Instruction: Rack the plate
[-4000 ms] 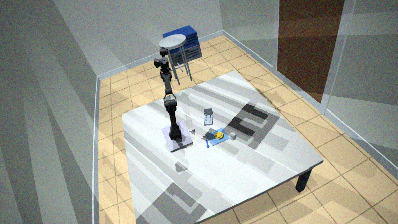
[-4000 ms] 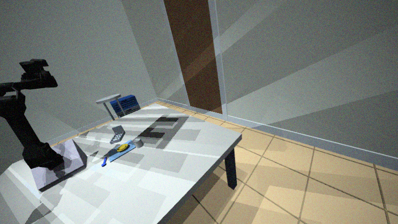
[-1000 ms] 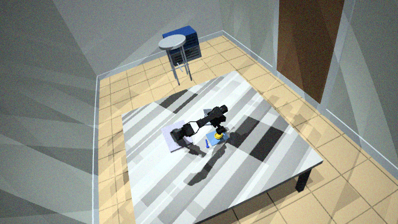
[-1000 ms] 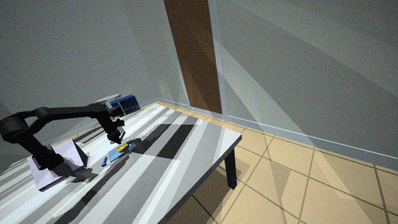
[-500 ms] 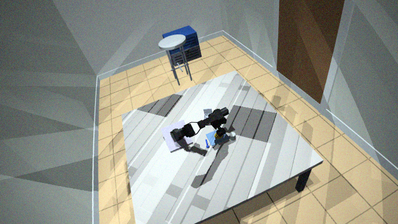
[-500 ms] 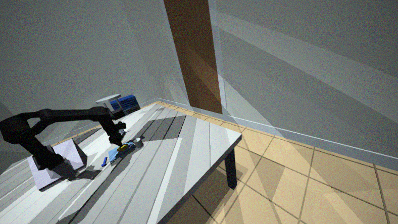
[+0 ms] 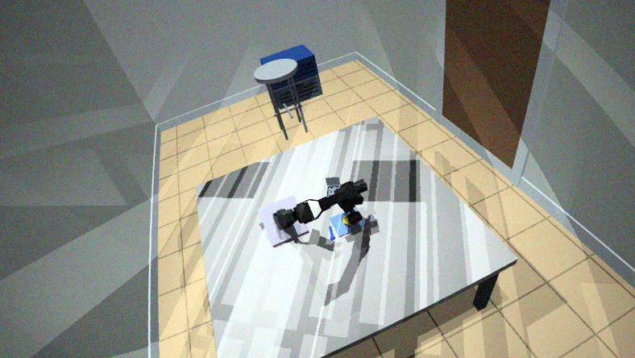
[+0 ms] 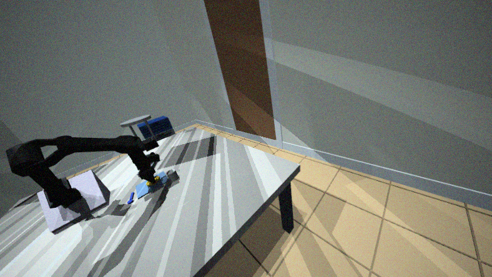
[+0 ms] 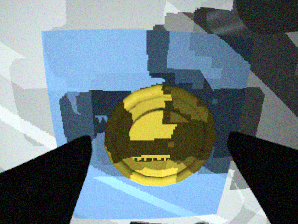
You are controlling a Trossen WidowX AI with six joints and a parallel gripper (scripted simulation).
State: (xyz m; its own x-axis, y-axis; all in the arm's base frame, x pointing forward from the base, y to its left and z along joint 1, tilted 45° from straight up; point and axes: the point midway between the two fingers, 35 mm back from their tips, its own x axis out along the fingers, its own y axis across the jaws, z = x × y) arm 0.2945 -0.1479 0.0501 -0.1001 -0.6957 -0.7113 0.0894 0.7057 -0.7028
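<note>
Now: the yellow plate 1 cm below my gripper tip. Round my gripper tip: white cup (8 cm ahead, 8 cm to the right); light blue cloth (1 cm behind, 1 cm to the left, 2 cm below); blue spoon (12 cm behind, 1 cm to the right, 2 cm below).
</note>
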